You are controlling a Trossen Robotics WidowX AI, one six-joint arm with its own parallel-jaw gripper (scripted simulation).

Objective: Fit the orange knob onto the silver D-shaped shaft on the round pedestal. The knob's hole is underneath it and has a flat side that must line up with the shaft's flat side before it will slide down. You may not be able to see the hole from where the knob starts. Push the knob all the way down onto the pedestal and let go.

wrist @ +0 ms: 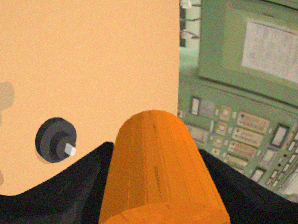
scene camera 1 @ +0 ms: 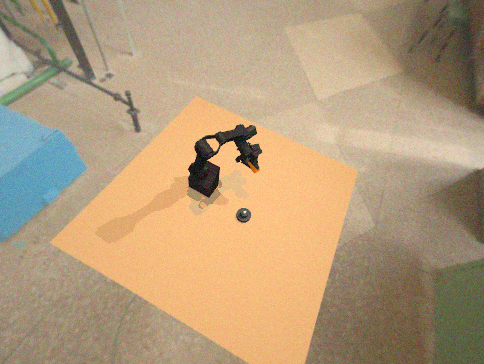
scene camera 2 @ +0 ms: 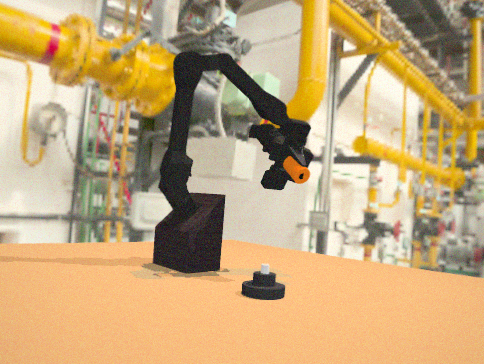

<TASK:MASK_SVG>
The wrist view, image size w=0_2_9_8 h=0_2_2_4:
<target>my gripper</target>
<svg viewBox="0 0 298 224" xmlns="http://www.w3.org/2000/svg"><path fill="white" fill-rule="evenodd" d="M198 148L201 159L205 161L205 167L208 168L209 175L212 176L213 183L220 193L223 206L226 206L231 224L298 224L298 202L291 202L265 186L262 188L262 185L247 179L243 173L241 175L216 156ZM112 141L105 141L100 147L96 147L88 155L69 165L67 169L64 168L64 171L40 185L37 184L35 188L15 196L0 194L0 224L98 224L113 156Z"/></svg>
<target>orange knob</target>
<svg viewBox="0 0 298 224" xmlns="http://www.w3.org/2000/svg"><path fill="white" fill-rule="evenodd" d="M125 121L125 124L118 129L116 141L114 141L112 161L110 161L104 197L102 197L104 201L102 201L98 224L231 224L229 216L227 216L229 213L225 209L226 206L223 206L216 184L213 183L212 176L209 175L208 168L205 167L205 161L201 159L201 153L198 151L196 144L194 144L188 127L180 119L164 111L146 111L138 113L138 115L134 115L128 121Z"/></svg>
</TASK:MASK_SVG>
